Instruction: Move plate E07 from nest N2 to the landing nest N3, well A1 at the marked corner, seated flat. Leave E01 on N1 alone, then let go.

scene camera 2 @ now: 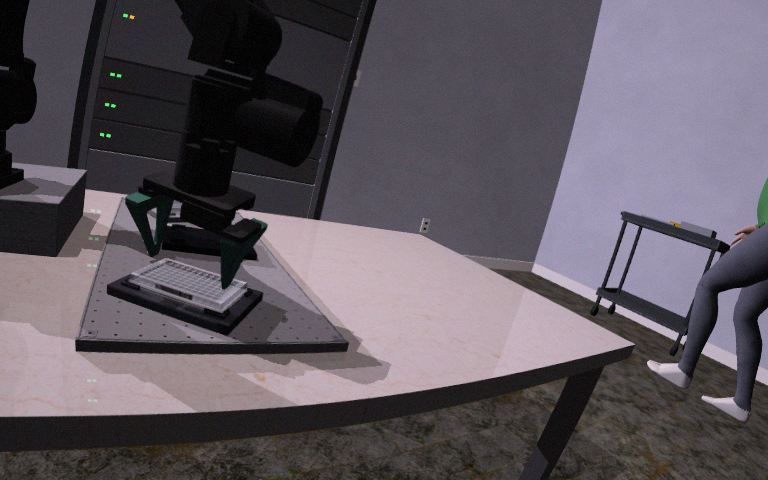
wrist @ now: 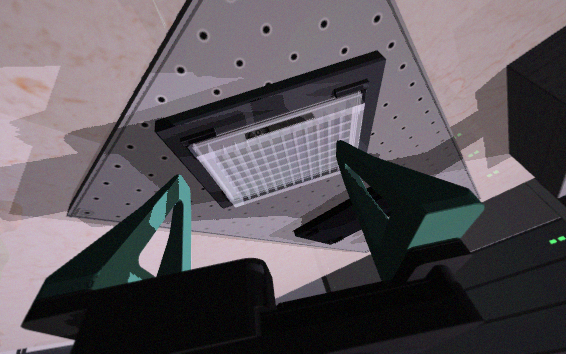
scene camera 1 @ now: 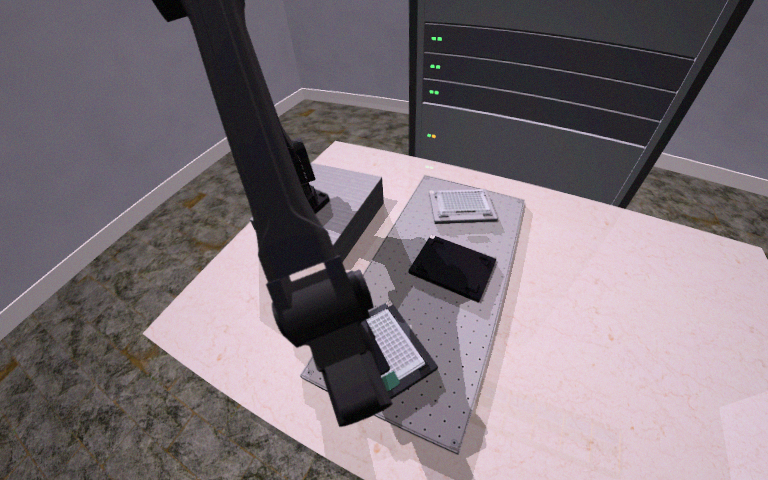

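Note:
A clear-white well plate (scene camera 1: pixel 396 342) (scene camera 2: pixel 184 281) (wrist: pixel 295 152) lies in the near dark nest (scene camera 1: pixel 428 366) (scene camera 2: pixel 138 301) (wrist: pixel 374 75). It looks about level; the label on its side is too blurred to read surely. The middle black nest (scene camera 1: pixel 453 270) (wrist: pixel 325 227) holds no plate. Another white plate (scene camera 1: pixel 463 201) sits on the light grey nest (scene camera 1: pixel 481 218) at the far end. Nest names are not readable. My gripper (scene camera 2: pixel 189 270) (wrist: pixel 260 164) is wide open and empty, its green fingertips spread low over the near plate. The arm hides part of that plate in scene camera 1.
All three nests stand on a perforated grey board (scene camera 1: pixel 441 418) (scene camera 2: pixel 283 333) (wrist: pixel 295 37) on the pale table (scene camera 1: pixel 594 339) (scene camera 2: pixel 453 316). A grey block (scene camera 1: pixel 362 195) (scene camera 2: pixel 33 217) stands beside the board. A dark rack (scene camera 1: pixel 538 130) rises behind. A cart (scene camera 2: pixel 668 226) and a person stand beyond the table.

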